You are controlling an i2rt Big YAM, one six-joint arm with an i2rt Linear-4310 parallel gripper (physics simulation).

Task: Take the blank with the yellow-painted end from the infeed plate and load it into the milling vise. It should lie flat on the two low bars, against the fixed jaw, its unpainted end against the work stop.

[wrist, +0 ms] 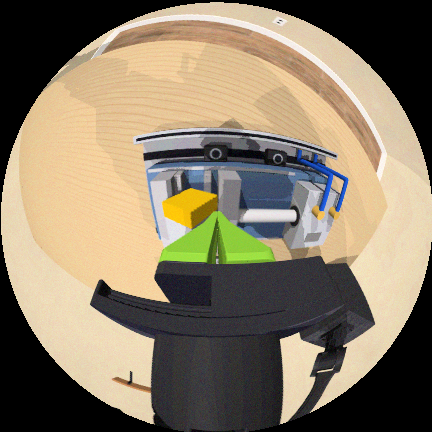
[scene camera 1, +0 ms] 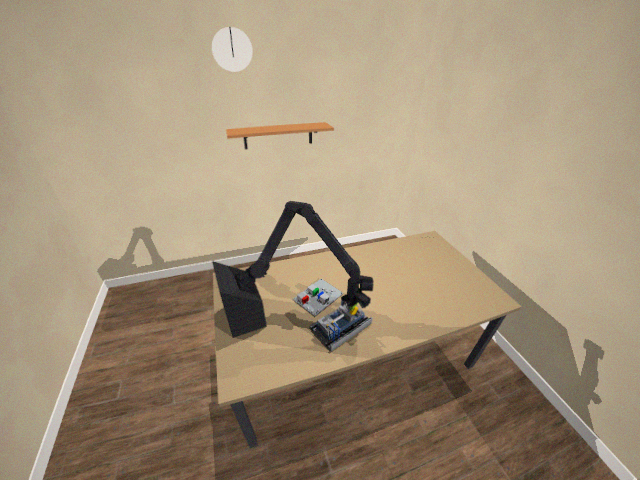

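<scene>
The blank's yellow end [scene camera 1: 353, 310] [wrist: 190, 206] shows at the milling vise [scene camera 1: 351, 335] [wrist: 265, 187], between the left jaw [wrist: 160, 192] and the jaw on the white rod [wrist: 229, 195] in the wrist view. Its unpainted part is mostly hidden, so I cannot tell whether it lies flat on the low bars or touches the fixed jaw or the work stop. My gripper [wrist: 216, 217] is shut with nothing between its green fingers. The fingertips overlap the near right edge of the yellow end in the wrist view; contact is unclear. In the scene view the gripper is over the vise's right end.
The infeed plate [scene camera 1: 315, 310] lies behind the vise, with a red-ended blank [scene camera 1: 305, 299], a green-ended blank [scene camera 1: 315, 291] and a blue-ended blank [scene camera 1: 321, 295]. Blue tubes [wrist: 344, 192] rise at the vise's right side in the wrist view. A long rail [wrist: 175, 135] borders the vise's far side there.
</scene>
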